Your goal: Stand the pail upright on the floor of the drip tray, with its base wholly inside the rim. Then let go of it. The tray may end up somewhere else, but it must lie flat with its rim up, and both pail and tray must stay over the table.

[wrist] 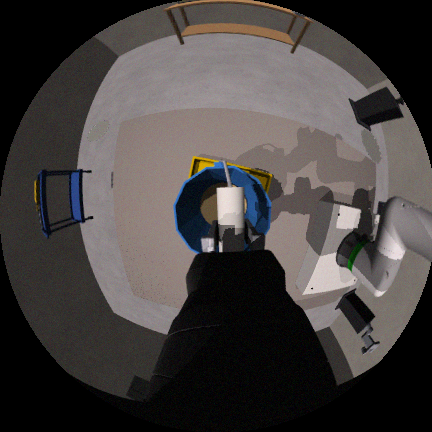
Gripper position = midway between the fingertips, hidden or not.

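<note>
You've got the gripper (230, 226) in the picture, and there's a blue pail (195, 206) as well.
</note>
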